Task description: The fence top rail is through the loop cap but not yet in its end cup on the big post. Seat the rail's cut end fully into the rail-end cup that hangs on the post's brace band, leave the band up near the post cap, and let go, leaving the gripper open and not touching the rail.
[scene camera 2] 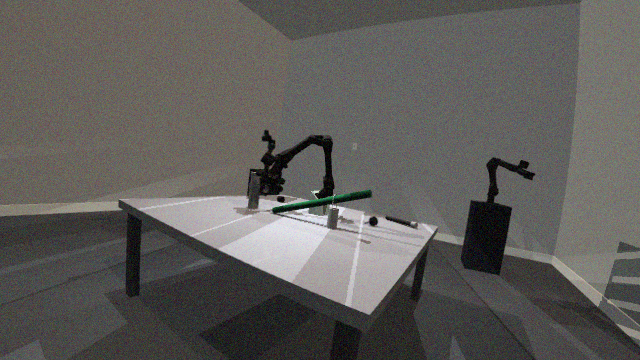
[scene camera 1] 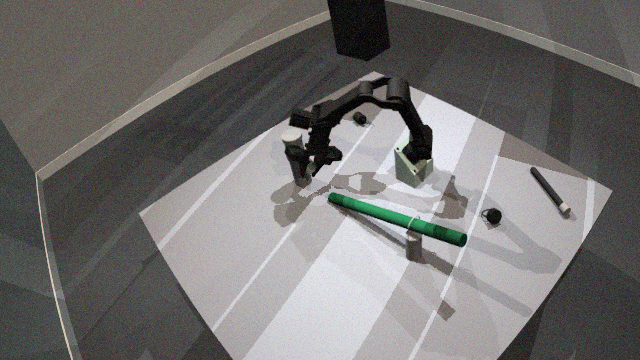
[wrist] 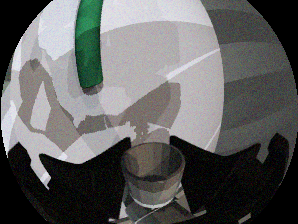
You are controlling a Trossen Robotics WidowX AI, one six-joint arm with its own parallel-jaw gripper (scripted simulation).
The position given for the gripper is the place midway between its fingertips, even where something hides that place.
Note:
In view: the gripper [scene camera 1: 307,176], a grey rail-end cup [wrist: 153,171] and a green top rail [scene camera 1: 453,237].
The green top rail shows as well in scene camera 2 [scene camera 2: 367,193]. The gripper shows as well in the wrist view [wrist: 150,141].

